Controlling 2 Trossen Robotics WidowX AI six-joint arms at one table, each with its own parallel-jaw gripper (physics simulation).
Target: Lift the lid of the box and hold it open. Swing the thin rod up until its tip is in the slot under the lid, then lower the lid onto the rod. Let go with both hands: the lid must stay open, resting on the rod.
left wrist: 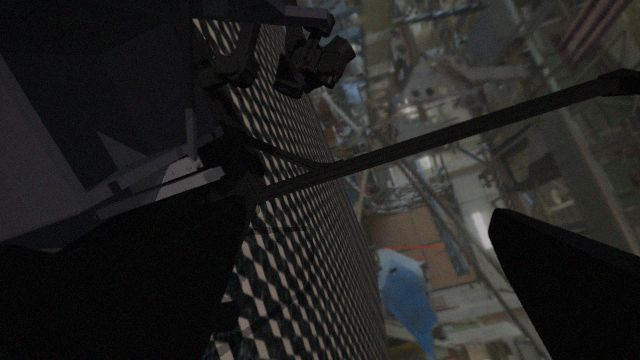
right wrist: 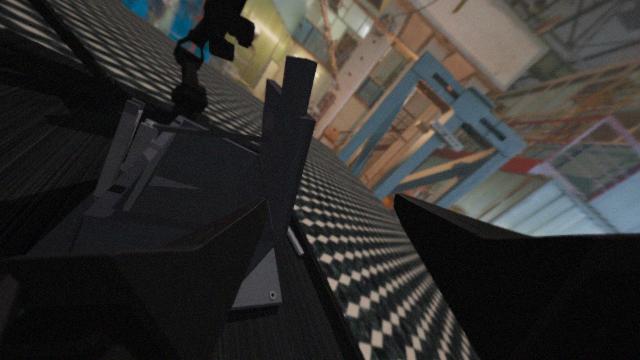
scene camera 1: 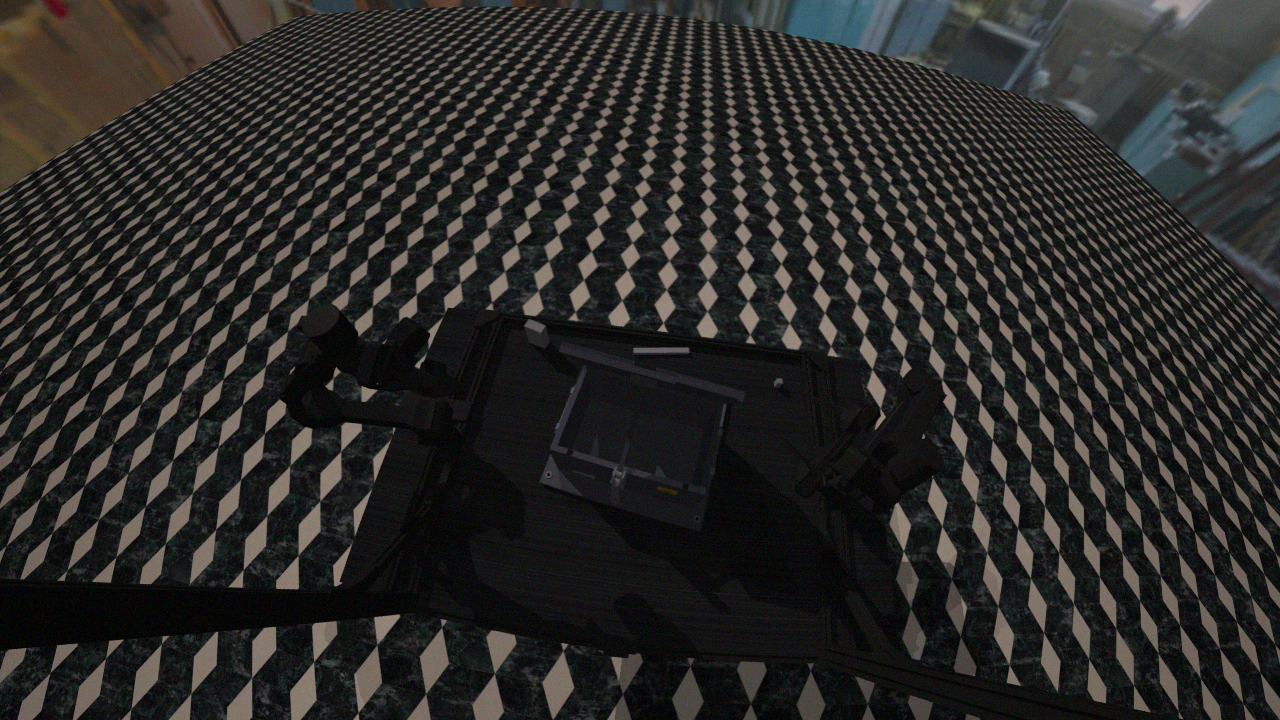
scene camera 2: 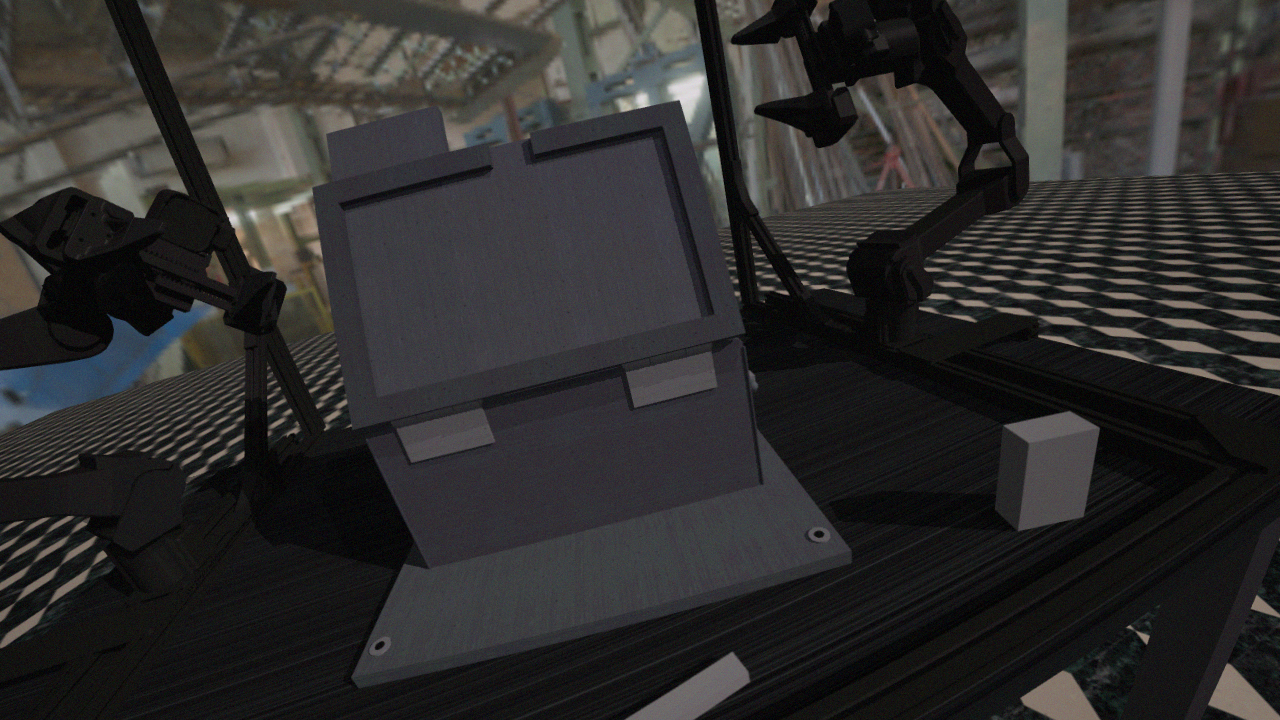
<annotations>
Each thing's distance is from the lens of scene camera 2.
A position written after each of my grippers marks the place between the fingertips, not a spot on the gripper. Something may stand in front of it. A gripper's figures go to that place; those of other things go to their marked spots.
my left gripper [scene camera 2: 743, 74]: 61 cm
my right gripper [scene camera 2: 222, 254]: 53 cm
lid [scene camera 2: 452, 277]: 40 cm
</annotations>
